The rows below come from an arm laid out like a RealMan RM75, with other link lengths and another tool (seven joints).
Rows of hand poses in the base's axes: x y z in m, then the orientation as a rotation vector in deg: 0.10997, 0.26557, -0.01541, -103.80, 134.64, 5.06; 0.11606, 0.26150, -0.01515, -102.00, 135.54, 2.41; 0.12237, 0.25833, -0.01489, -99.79, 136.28, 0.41; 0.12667, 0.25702, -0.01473, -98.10, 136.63, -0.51; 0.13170, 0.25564, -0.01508, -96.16, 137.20, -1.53; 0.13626, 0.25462, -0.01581, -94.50, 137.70, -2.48; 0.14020, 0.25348, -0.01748, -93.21, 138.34, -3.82; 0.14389, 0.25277, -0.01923, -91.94, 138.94, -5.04; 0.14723, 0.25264, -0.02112, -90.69, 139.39, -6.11; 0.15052, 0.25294, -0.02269, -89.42, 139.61, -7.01; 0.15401, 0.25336, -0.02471, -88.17, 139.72, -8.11; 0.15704, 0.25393, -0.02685, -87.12, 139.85, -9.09; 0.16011, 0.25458, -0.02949, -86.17, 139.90, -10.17
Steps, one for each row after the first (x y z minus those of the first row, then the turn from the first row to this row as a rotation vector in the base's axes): 0.00609, -0.00407, 0.00026, -1.07, -1.32, -1.49; 0.01240, -0.00724, 0.00052, -1.60, -2.61, -3.11; 0.01670, -0.00855, 0.00068, -1.60, -3.47, -4.25; 0.02173, -0.00993, 0.00033, -1.68, -4.31, -5.62; 0.02629, -0.01095, -0.00040, -1.81, -5.04, -6.80; 0.03023, -0.01209, -0.00207, -2.38, -5.66, -7.86; 0.03392, -0.01280, -0.00382, -2.88, -6.24, -8.88; 0.03726, -0.01293, -0.00571, -3.24, -6.85, -9.83; 0.04055, -0.01263, -0.00728, -3.40, -7.54, -10.70; 0.04404, -0.01221, -0.00930, -3.64, -8.38, -11.54; 0.04707, -0.01164, -0.01144, -3.90, -9.07, -12.26; 0.05014, -0.01099, -0.01408, -4.23, -9.81, -12.90
